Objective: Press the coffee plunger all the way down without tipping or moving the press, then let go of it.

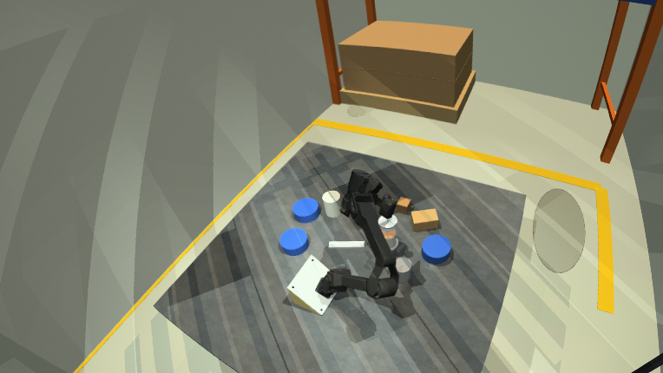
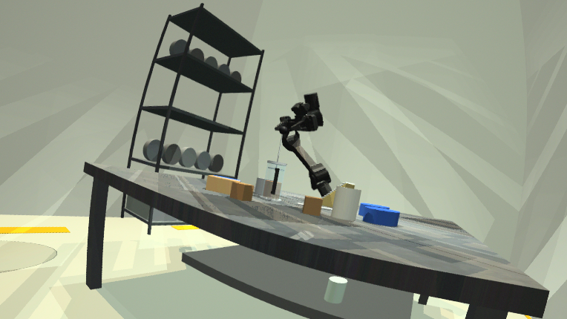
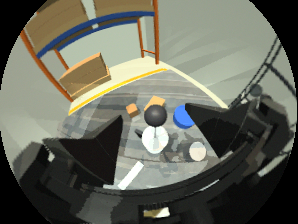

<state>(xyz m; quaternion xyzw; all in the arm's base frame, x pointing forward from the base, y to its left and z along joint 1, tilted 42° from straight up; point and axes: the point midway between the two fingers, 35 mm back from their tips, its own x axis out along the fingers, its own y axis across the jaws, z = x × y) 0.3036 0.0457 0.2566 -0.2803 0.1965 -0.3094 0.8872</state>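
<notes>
Now: the coffee press 14 cm below my gripper tip, 1 cm to the left of it and 1 cm ahead of it. The rest, counted from my gripper tip: tan box (25 cm below, 15 cm ahead, 12 cm to the right); then white cylinder (30 cm to the left, 22 cm below, 11 cm ahead).
</notes>
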